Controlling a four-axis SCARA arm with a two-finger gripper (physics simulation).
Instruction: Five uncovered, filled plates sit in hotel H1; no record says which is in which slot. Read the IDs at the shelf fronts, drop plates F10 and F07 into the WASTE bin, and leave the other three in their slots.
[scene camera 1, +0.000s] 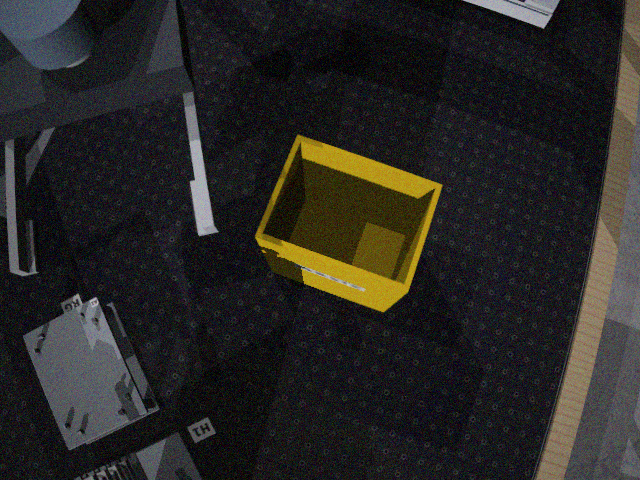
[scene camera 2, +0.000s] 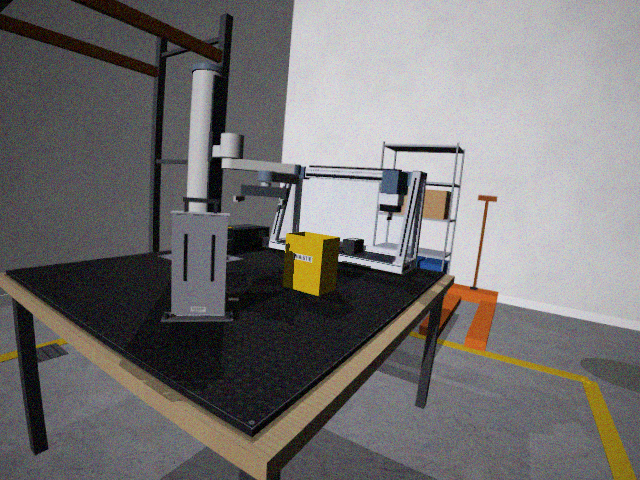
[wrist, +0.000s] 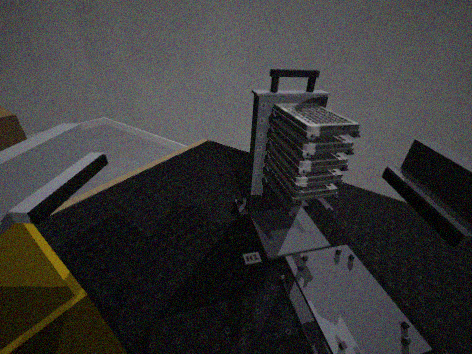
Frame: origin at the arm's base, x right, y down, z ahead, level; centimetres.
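Seen in the pictures: gripper, fingertip midpoint: (scene camera 1: 111, 252) (scene camera 2: 257, 200) (wrist: 244, 150).
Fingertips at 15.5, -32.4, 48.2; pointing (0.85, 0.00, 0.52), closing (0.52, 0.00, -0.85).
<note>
A point is followed by its place in that frame, as x, y, z.
Hotel H1 (scene camera 2: 199, 294) {49.1, -7.8, 59.2} (wrist: 257, 150) {42.5, -18.7, 61.2} is an upright grey back panel with a black top handle; its H1 label (scene camera 1: 201, 429) {31.7, -1.3, 54.7} (wrist: 252, 258) {31.7, -1.3, 54.6} lies in front. Several light plates (wrist: 316, 147) {37.0, -24.7, 49.0} are stacked level in its slots in the wrist view, with small pale marks at their fronts; I cannot read any ID. The yellow WASTE bin (scene camera 1: 364, 166) {-2.7, -20.3, 64.4} (scene camera 2: 309, 268) {8.6, -10.4, 67.8} (wrist: 20, 255) {6.3, -15.8, 71.9} stands open-topped, and no plate shows inside it in scene camera 1. My gripper (scene camera 1: 114, 252) {15.5, -32.4, 48.2} (wrist: 244, 150) {15.5, -32.4, 48.2} is open and empty, held above the table beside the bin, facing the hotel from a distance.
A grey raised stand (scene camera 1: 82, 366) {29.1, -7.3, 38.2} (wrist: 350, 300) {29.5, -7.3, 37.9} with small pegs lies before the hotel, beside an RG label (scene camera 1: 71, 303) {22.6, -1.3, 30.4}. A white gantry machine (scene camera 2: 414, 222) {-56.1, -26.4, 85.2} stands behind the bin. The table's wooden edge (scene camera 1: 578, 351) {5.1, 0.0, 102.0} runs along the right in scene camera 1.
</note>
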